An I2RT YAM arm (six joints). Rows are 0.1 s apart.
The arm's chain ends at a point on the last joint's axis. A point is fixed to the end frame.
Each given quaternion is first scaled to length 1.
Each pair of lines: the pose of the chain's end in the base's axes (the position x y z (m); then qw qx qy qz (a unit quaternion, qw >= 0)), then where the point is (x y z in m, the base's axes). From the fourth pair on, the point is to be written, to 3 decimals.
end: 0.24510 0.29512 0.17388 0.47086 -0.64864 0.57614 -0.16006
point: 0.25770 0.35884 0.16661
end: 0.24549 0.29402 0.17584 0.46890 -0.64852 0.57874 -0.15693
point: 0.25811 0.35774 0.16858
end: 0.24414 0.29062 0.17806 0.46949 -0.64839 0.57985 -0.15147
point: 0.25647 0.35444 0.17119
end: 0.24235 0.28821 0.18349 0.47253 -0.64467 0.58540 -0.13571
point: 0.254 0.352 0.178
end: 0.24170 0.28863 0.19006 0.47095 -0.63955 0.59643 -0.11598
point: 0.254 0.353 0.186
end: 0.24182 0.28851 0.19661 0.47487 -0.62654 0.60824 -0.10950
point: 0.255 0.352 0.194
